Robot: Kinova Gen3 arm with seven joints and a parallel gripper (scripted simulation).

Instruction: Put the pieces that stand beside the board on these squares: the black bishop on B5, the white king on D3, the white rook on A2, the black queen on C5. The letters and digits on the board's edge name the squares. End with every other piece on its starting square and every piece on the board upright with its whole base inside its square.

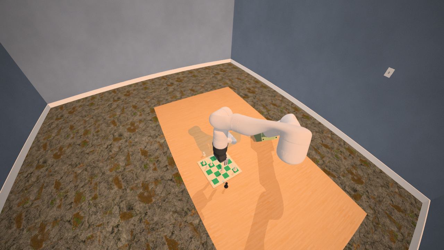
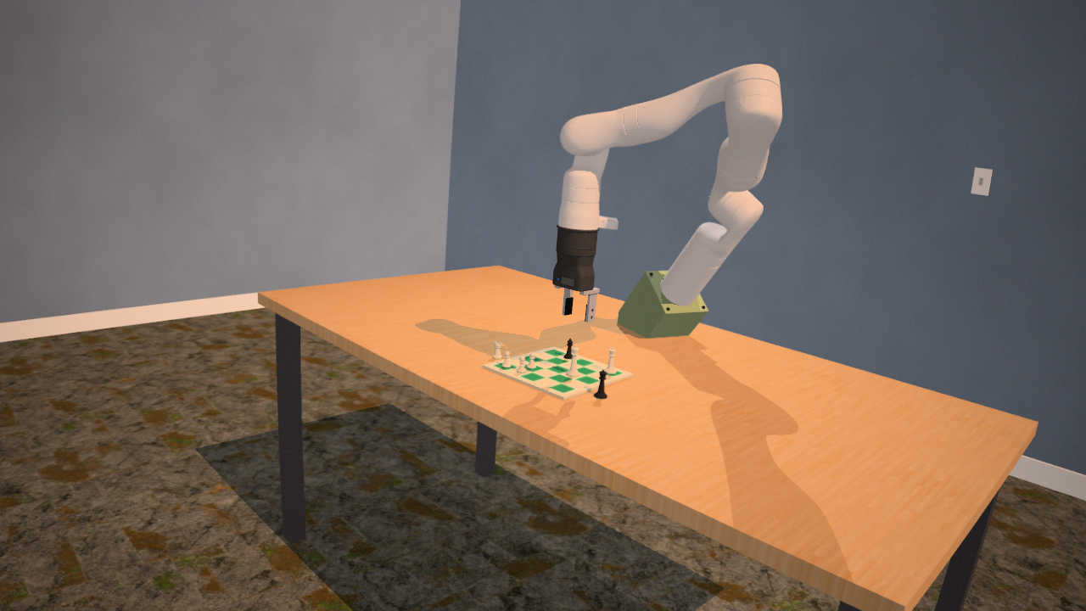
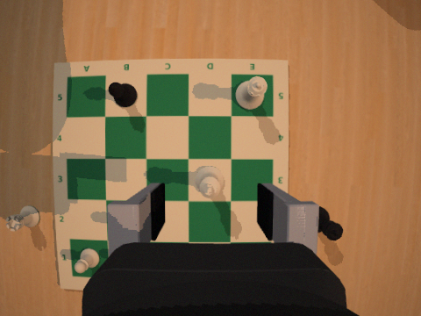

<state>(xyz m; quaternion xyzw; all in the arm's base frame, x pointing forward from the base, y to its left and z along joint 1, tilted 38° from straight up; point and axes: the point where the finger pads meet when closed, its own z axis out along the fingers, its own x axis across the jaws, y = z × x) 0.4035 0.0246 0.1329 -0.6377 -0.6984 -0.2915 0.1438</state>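
Right now the white rook is 60 mm ahead of my hand, 170 mm to the right of it and 130 mm below it. From my hand the other things lie so: white king 100 mm below; then chessboard 10 mm ahead, 40 mm to the right, 140 mm below; then black bishop 60 mm behind, 90 mm to the right, 110 mm below.
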